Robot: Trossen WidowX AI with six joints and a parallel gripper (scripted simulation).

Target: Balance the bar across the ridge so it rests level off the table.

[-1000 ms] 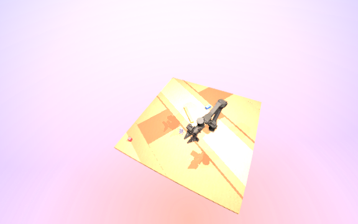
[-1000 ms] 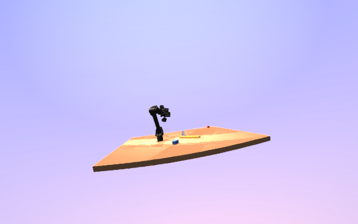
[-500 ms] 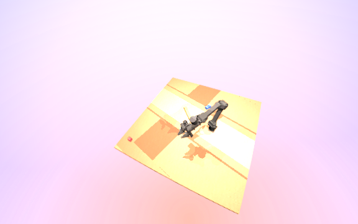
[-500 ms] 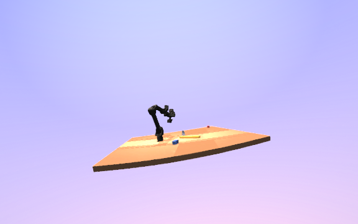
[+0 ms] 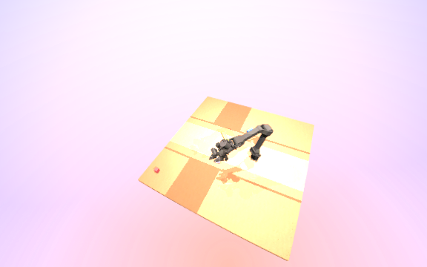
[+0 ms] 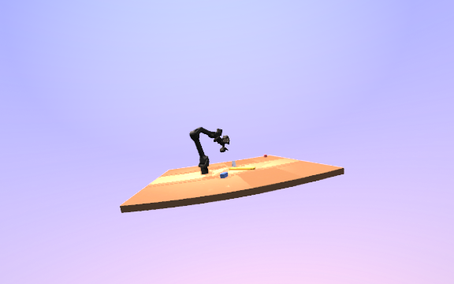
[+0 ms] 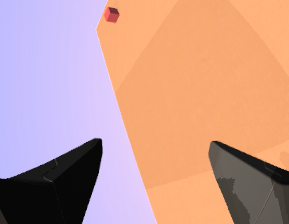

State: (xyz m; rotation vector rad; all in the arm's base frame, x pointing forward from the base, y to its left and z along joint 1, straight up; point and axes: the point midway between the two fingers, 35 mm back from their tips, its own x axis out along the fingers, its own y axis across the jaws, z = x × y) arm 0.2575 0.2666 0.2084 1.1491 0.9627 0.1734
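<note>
The yellow bar is 4 cm ahead of my gripper tip, 36 cm to the right of it and 18 cm below it. The rest, counted from my gripper tip: small red cube 46 cm ahead, 21 cm to the left, 17 cm below; small blue block 14 cm behind, 56 cm to the right, 17 cm below.
</note>
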